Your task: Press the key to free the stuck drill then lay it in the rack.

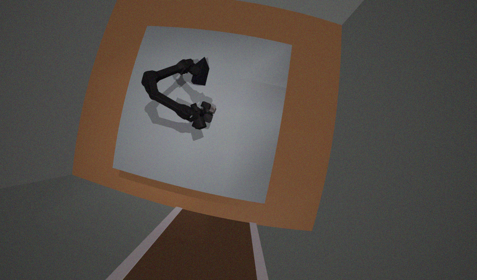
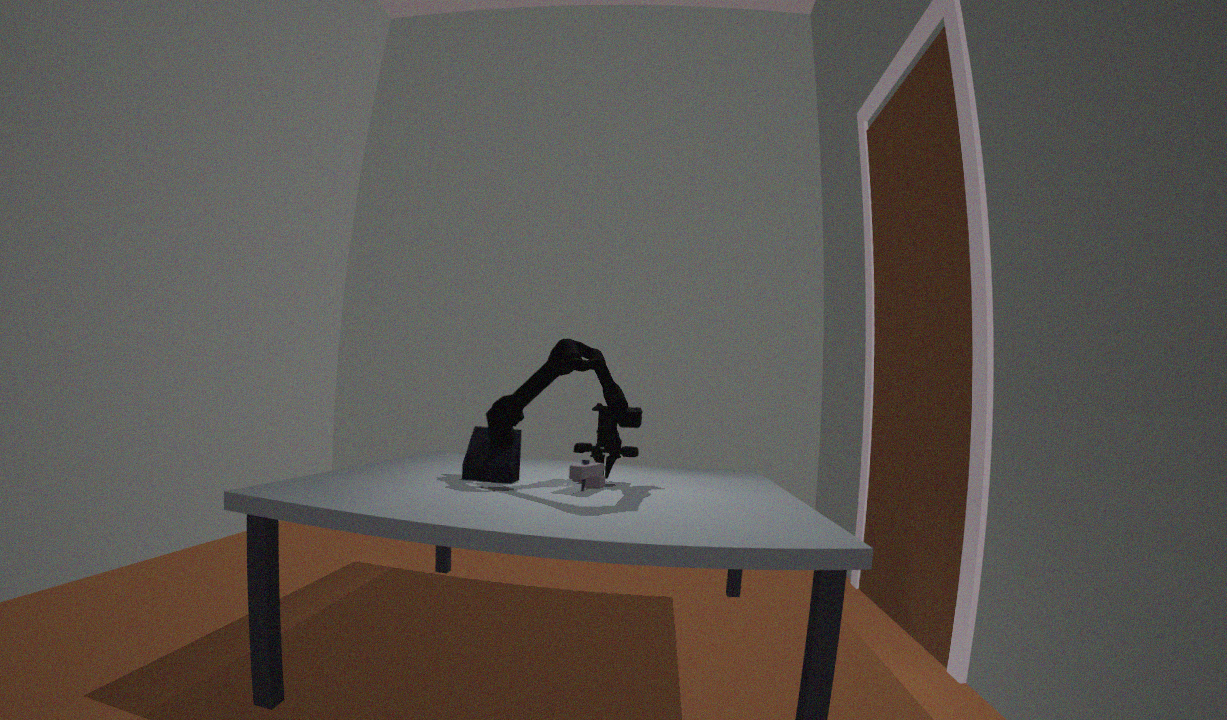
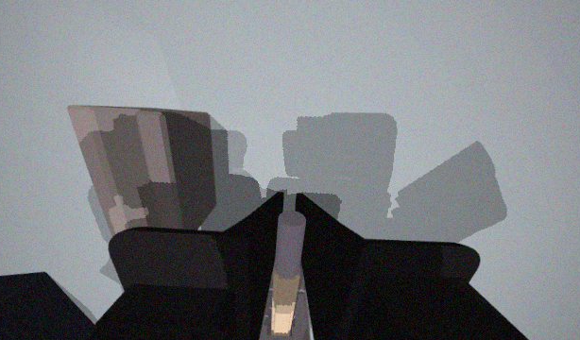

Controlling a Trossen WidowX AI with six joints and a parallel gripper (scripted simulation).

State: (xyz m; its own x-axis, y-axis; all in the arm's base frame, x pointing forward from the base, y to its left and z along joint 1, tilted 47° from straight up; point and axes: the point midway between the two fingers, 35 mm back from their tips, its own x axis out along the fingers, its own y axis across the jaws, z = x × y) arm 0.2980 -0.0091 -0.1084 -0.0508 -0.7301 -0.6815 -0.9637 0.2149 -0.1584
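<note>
My gripper tip is now 5 cm to the left of the drill, 3 cm below it and 1 cm past it. Also, from my gripper tip: rack (7 cm behind, 3 cm to the left).
</note>
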